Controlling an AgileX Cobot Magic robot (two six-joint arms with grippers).
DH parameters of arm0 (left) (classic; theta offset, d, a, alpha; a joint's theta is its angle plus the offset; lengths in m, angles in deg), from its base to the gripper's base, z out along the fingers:
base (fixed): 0 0 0 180
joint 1: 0 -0.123 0 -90
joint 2: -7.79 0 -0.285 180
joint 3: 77.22 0 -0.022 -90
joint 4: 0 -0.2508 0 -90
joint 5: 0 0 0.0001 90
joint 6: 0 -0.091 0 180
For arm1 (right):
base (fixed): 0 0 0 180
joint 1: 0 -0.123 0 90
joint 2: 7.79 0 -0.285 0
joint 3: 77.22 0 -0.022 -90
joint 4: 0 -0.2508 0 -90
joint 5: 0 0 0.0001 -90
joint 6: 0 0.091 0 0
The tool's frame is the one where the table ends.
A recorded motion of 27 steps. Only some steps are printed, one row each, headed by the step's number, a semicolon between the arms.
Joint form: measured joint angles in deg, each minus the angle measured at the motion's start. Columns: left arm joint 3, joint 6, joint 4, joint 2, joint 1, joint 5; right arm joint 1, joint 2, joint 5, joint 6, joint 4, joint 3.
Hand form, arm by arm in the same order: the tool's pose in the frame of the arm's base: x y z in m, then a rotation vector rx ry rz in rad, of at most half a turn. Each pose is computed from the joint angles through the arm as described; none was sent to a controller.
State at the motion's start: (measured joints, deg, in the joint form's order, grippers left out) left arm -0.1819 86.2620 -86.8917 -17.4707 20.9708 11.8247; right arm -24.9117 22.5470 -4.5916 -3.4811 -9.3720 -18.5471
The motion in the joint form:
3: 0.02 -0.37 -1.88 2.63 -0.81 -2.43; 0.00 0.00 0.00 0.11 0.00 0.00
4: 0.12 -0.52 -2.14 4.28 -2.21 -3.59; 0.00 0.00 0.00 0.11 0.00 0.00
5: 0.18 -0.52 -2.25 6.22 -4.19 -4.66; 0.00 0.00 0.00 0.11 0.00 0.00
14: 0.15 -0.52 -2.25 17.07 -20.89 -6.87; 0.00 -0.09 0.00 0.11 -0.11 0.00
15: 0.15 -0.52 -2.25 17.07 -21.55 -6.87; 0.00 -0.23 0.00 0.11 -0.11 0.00
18: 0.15 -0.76 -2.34 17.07 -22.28 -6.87; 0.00 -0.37 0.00 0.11 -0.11 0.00
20: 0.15 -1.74 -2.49 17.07 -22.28 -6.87; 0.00 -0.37 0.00 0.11 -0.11 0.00
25: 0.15 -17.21 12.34 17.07 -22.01 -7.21; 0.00 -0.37 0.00 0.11 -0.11 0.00
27: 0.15 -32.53 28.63 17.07 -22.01 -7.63; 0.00 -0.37 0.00 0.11 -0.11 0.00
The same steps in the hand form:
3: 0.0667 -0.0402 0.1973 0.4669 1.6844 -0.3637; 0.0859 0.0412 0.2876 -0.2813 1.6252 0.4232
4: 0.0664 -0.0362 0.1988 0.4335 1.6640 -0.3233; 0.0859 0.0412 0.2876 -0.2813 1.6252 0.4232
5: 0.0658 -0.0316 0.2008 0.3878 1.6398 -0.2807; 0.0859 0.0412 0.2876 -0.2813 1.6252 0.4232
14: 0.0565 -0.0078 0.2132 0.1150 1.4847 -0.0176; 0.0856 0.0411 0.2877 -0.2797 1.6240 0.4250
15: 0.0566 -0.0072 0.2132 0.1064 1.4853 -0.0083; 0.0852 0.0409 0.2879 -0.2793 1.6216 0.4254
18: 0.0566 -0.0065 0.2131 0.1012 1.4858 0.0066; 0.0849 0.0408 0.2882 -0.2789 1.6192 0.4258
20: 0.0566 -0.0065 0.2131 0.1159 1.4850 0.0226; 0.0849 0.0408 0.2882 -0.2789 1.6192 0.4258
25: 0.0565 -0.0059 0.2150 0.1196 1.4642 0.0351; 0.0849 0.0408 0.2882 -0.2789 1.6192 0.4258
27: 0.0564 -0.0046 0.2165 0.0942 1.4488 0.0333; 0.0849 0.0408 0.2882 -0.2789 1.6192 0.4258

